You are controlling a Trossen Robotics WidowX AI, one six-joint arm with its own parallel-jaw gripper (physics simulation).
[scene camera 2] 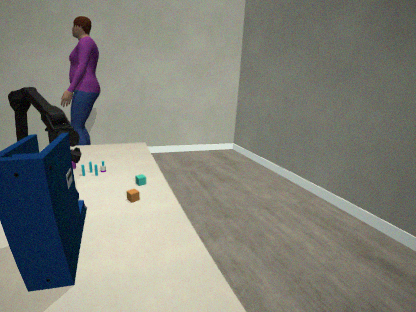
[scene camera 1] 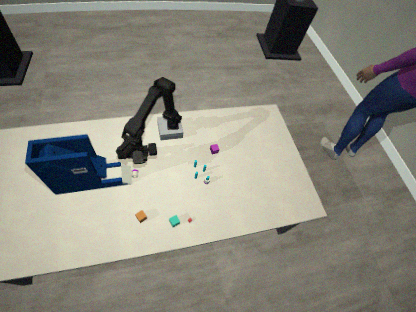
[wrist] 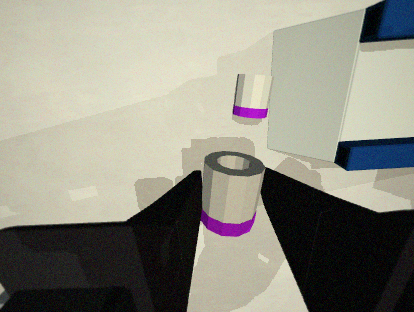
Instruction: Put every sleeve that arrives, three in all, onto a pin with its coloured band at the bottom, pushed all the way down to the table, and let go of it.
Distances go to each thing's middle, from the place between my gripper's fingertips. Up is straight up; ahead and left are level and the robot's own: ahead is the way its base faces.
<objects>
Now: the blue dispenser point(scene camera 2: 48, 228) 5 cm ahead of my hand, 24 cm to the right of it and 6 cm above it.
</objects>
